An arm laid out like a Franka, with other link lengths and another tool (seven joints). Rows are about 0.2 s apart.
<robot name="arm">
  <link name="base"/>
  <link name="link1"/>
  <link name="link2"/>
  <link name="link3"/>
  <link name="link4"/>
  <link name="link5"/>
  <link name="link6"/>
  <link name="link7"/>
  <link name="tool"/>
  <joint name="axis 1" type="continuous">
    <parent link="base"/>
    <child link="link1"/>
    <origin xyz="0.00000 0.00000 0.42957"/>
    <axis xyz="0 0 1"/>
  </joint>
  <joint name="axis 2" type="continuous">
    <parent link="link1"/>
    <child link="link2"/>
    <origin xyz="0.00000 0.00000 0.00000"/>
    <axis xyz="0 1 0"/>
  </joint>
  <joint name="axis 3" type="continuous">
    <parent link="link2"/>
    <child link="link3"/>
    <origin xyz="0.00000 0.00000 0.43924"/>
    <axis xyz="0 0 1"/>
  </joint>
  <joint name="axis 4" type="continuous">
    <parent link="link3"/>
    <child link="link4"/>
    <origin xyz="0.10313 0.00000 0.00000"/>
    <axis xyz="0 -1 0"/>
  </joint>
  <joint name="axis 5" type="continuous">
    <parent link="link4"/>
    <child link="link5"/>
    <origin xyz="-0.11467 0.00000 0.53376"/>
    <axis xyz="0 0 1"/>
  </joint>
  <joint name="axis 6" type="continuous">
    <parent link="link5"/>
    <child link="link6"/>
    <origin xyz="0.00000 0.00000 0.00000"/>
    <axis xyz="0 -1 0"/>
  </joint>
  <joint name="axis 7" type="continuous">
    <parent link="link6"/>
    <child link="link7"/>
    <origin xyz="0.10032 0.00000 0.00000"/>
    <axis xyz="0 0 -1"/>
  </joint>
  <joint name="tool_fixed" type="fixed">
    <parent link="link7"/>
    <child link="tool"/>
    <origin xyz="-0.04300 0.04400 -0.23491" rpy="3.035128 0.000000 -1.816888"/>
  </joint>
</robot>
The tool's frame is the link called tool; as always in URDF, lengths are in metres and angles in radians. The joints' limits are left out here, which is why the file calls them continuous.
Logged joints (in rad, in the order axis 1, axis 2, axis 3, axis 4, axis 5, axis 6, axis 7), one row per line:
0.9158, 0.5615, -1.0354, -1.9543, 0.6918, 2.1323, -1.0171
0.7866, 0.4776, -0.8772, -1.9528, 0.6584, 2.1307, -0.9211
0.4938, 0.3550, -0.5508, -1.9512, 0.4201, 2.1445, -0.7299
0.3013, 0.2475, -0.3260, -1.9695, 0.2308, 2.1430, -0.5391
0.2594, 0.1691, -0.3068, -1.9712, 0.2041, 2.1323, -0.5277
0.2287, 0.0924, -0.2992, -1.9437, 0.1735, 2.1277, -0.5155
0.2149, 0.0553, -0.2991, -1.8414, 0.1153, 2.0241, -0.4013
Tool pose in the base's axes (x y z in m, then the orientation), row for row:
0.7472, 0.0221, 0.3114, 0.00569, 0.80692, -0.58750, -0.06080
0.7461, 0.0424, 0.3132, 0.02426, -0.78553, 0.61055, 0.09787
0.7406, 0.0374, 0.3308, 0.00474, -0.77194, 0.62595, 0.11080
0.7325, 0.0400, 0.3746, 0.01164, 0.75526, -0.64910, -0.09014
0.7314, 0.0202, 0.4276, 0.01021, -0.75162, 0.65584, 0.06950
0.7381, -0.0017, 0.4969, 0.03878, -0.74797, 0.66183, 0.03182
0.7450, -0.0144, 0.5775, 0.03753, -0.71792, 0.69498, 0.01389
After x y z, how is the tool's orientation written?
As a quaternion, w x y z.
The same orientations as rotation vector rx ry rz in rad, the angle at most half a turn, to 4 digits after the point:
2.5259, -1.8390, -0.1903
-2.4304, 1.8890, 0.3028
-2.4178, 1.9606, 0.3470
2.3553, -2.0242, -0.2811
-2.3461, 2.0471, 0.2169
-2.2935, 2.0294, 0.0976
-2.2031, 2.1327, 0.0426

